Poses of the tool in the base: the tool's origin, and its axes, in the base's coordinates. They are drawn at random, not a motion.
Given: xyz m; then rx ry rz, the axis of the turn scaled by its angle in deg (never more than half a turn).
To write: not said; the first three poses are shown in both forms.
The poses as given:
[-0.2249, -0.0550, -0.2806, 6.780, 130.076, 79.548]
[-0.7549, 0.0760, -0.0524, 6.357, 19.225, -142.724]
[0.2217, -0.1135, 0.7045, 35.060, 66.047, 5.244]
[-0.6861, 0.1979, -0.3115, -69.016, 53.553, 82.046]
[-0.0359, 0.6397, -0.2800, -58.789, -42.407, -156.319]
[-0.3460, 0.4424, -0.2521, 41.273, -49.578, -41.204]
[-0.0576, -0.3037, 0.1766, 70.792, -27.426, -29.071]
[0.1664, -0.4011, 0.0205, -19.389, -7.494, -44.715]
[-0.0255, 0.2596, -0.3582, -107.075, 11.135, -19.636]
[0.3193, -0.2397, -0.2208, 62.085, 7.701, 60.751]
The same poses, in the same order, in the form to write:
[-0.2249, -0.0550, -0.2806, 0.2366, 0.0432, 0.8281, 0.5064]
[-0.7549, 0.0760, -0.0524, 0.3077, 0.0420, 0.1269, -0.9420]
[0.2217, -0.1135, 0.7045, 0.7936, 0.2846, 0.5361, 0.0426]
[-0.6861, 0.1979, -0.3115, 0.5012, -0.4983, 0.3867, 0.5924]
[-0.0359, 0.6397, -0.2800, 0.0671, -0.3404, -0.2456, -0.9052]
[-0.3460, 0.4424, -0.2521, 0.7851, 0.3340, -0.4012, -0.3334]
[-0.0576, -0.3037, 0.1766, 0.7587, 0.5672, -0.2198, -0.2329]
[0.1664, -0.4011, 0.0205, 0.9088, -0.1640, -0.0634, -0.3783]
[-0.0255, 0.2596, -0.3582, 0.5777, -0.7987, 0.0831, -0.1465]
[0.3193, -0.2397, -0.2208, 0.7241, 0.4910, 0.0609, 0.4804]

